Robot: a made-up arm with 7 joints. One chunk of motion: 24 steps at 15 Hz.
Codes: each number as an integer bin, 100 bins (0 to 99) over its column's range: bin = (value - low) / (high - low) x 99, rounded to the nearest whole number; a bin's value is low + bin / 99 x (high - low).
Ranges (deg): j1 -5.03..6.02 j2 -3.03..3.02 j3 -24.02..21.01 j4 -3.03..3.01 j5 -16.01..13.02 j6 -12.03..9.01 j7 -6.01..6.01
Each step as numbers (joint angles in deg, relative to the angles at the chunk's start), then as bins.
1 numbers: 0.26 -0.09 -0.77 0.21 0.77 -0.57 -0.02
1 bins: 47 48 51 53 57 54 49
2 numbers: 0.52 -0.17 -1.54 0.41 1.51 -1.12 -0.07
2 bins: 50 47 49 56 60 51 49
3 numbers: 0.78 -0.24 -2.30 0.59 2.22 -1.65 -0.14
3 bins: 52 46 48 59 62 49 48
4 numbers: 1.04 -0.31 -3.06 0.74 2.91 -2.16 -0.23
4 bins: 54 45 46 62 65 46 48
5 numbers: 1.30 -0.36 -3.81 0.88 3.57 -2.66 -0.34
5 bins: 57 44 44 64 67 44 47
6 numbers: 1.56 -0.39 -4.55 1.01 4.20 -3.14 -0.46
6 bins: 59 43 43 66 69 42 46
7 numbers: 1.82 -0.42 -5.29 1.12 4.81 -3.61 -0.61
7 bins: 61 43 41 68 71 40 44
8 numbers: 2.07 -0.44 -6.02 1.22 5.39 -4.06 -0.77
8 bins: 64 42 40 70 73 38 43
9 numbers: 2.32 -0.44 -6.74 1.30 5.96 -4.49 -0.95
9 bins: 66 42 38 71 75 35 42
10 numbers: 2.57 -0.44 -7.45 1.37 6.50 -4.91 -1.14
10 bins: 68 42 36 72 77 34 40
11 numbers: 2.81 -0.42 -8.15 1.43 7.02 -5.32 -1.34
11 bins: 70 43 35 73 79 32 38
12 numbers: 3.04 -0.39 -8.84 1.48 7.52 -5.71 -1.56
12 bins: 72 43 33 74 80 30 37
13 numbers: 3.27 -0.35 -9.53 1.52 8.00 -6.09 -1.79
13 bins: 74 44 32 75 82 28 35
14 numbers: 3.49 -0.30 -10.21 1.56 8.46 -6.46 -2.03
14 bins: 76 45 30 75 83 26 33
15 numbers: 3.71 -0.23 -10.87 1.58 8.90 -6.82 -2.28
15 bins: 78 46 29 76 85 25 31
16 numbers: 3.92 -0.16 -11.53 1.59 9.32 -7.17 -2.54
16 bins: 80 47 27 76 86 23 29
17 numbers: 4.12 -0.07 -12.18 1.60 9.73 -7.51 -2.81
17 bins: 82 48 26 76 88 21 26
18 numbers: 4.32 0.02 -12.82 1.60 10.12 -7.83 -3.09
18 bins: 84 50 25 76 89 20 24
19 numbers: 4.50 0.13 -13.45 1.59 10.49 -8.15 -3.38
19 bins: 85 52 23 76 90 18 22
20 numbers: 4.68 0.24 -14.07 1.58 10.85 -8.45 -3.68
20 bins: 87 54 22 76 92 17 19
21 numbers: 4.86 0.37 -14.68 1.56 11.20 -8.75 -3.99
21 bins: 89 56 21 75 93 15 17
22 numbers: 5.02 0.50 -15.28 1.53 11.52 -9.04 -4.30
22 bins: 90 58 19 75 94 14 14
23 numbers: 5.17 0.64 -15.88 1.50 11.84 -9.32 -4.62
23 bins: 91 60 18 74 95 13 11
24 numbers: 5.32 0.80 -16.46 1.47 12.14 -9.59 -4.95
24 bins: 93 63 17 74 96 11 9
